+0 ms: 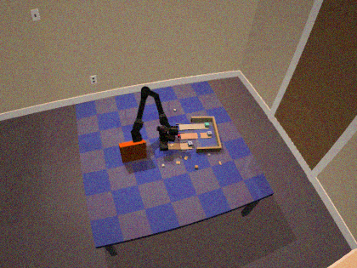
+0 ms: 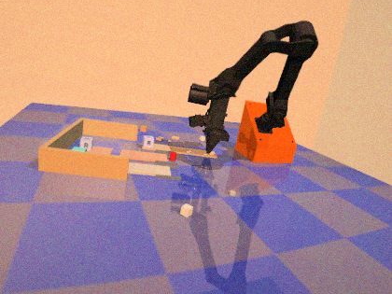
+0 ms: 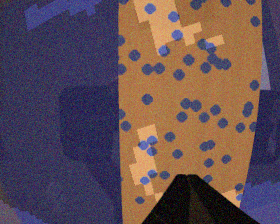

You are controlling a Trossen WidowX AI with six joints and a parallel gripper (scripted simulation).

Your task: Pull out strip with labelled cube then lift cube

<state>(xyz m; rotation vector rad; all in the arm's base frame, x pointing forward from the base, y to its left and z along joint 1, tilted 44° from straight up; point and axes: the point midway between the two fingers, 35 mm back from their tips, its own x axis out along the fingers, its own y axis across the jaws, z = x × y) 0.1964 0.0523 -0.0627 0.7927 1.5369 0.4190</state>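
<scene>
Right now the peach strip is 230 mm ahead of my gripper tip and 50 mm to the left of it. The rest, counted from my gripper tip: red cylinder 140 mm ahead, 60 mm to the left, 10 mm above.
</scene>
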